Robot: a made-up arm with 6 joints.
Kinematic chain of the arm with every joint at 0, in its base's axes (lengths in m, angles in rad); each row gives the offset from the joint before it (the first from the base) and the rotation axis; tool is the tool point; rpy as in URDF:
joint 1: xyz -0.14 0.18 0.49 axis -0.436 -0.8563 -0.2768
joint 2: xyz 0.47 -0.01 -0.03 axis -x
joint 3: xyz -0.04 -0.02 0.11 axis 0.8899 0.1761 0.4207
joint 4: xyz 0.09 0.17 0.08 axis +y
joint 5: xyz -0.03 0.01 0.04 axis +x
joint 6: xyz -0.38 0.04 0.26 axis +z
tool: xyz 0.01 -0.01 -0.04 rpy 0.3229 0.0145 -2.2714
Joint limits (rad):
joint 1: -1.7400..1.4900
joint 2: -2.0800..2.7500
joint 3: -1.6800..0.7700
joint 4: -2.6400..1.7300
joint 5: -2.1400..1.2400
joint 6: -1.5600..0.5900
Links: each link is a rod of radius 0.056 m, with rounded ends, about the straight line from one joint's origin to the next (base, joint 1, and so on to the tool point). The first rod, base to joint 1, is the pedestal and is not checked.
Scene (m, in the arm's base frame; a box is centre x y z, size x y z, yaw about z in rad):
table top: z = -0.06
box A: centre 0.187 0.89 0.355 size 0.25 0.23 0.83 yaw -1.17
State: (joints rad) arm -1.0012 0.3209 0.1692 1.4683 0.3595 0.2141
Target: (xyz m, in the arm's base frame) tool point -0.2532 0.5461 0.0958
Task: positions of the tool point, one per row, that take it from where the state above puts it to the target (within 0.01 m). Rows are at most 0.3 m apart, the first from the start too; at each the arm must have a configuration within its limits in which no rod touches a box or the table.
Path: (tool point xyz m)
1: 0.6959 0.4687 0.5290
2: 0.6265 0.3875 0.6207
3: 0.5283 0.3142 0.6851
4: 0.4113 0.2525 0.7152
5: 0.2879 0.2052 0.7068
6: 0.1715 0.1739 0.6603
7: 0.0946 0.3946 0.7061
8: -0.0486 0.5856 0.6014
9: -0.1906 0.6504 0.3680
10: -0.2532 0.5461 0.0958

